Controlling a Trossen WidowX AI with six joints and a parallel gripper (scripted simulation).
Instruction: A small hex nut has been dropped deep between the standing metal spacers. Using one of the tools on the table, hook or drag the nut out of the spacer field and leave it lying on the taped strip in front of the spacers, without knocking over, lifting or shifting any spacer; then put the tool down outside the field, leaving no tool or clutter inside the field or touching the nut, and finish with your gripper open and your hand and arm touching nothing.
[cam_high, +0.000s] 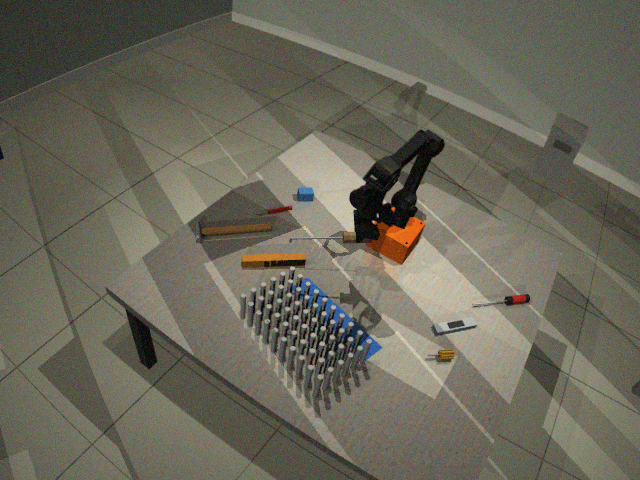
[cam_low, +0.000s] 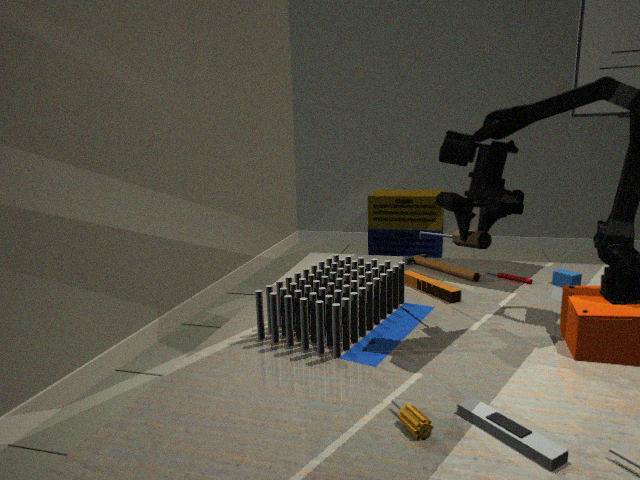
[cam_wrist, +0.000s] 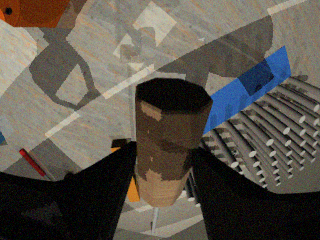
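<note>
The blue taped strip lies 200 mm below my gripper tip, 170 mm ahead of it and 30 mm to the left of it. Round my gripper tip: hex nut 300 mm ahead, 200 mm below, 60 mm to the right; orange bar 250 mm to the right, 190 mm below, 70 mm ahead; wooden-handled tool 90 mm to the right, 50 mm ahead, 10 mm below.
</note>
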